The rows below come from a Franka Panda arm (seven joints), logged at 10 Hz.
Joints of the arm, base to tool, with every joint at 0 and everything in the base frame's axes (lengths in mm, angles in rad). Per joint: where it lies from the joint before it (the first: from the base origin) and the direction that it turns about. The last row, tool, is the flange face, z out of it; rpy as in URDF.
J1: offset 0 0 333 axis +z
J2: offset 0 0 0 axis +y
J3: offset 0 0 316 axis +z
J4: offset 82.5 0 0 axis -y
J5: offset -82.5 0 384 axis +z
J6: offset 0 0 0 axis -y
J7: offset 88 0 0 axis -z
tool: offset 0 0 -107 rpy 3.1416 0 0
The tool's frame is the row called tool.
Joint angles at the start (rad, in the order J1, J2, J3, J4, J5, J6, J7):
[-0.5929, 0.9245, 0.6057, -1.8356, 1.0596, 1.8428, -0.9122]
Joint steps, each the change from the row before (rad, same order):
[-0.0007, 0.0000, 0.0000, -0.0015, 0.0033, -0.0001, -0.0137]
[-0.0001, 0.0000, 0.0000, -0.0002, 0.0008, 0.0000, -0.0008]
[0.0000, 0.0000, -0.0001, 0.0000, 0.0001, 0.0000, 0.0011]
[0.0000, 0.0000, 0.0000, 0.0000, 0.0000, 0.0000, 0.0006]
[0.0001, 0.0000, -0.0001, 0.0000, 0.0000, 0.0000, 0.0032]
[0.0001, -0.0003, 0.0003, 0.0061, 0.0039, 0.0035, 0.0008]
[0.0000, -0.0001, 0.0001, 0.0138, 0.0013, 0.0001, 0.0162]
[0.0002, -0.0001, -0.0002, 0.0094, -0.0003, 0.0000, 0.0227]
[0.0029, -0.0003, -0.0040, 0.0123, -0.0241, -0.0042, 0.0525]
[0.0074, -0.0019, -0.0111, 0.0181, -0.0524, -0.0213, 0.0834]
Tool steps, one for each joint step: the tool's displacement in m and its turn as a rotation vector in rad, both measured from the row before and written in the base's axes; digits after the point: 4 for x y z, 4 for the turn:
[-0.0003, -0.0001, -0.0002, 0.0035, -0.0113, -0.0023]
[0.0000, 0.0000, 0.0000, 0.0005, -0.0004, -0.0006]
[0.0000, 0.0000, 0.0000, -0.0001, 0.0012, -0.0002]
[0.0000, 0.0000, 0.0000, -0.0001, 0.0006, 0.0000]
[0.0000, 0.0000, 0.0000, -0.0004, 0.0032, 0.0000]
[0.0029, -0.0013, 0.0016, -0.0019, -0.0040, -0.0076]
[0.0054, -0.0028, 0.0035, -0.0032, 0.0043, -0.0077]
[0.0036, -0.0019, 0.0023, -0.0038, 0.0143, -0.0046]
[0.0025, -0.0026, 0.0012, -0.0196, 0.0364, 0.0143]
[0.0012, -0.0037, 0.0012, -0.0345, 0.0581, 0.0414]

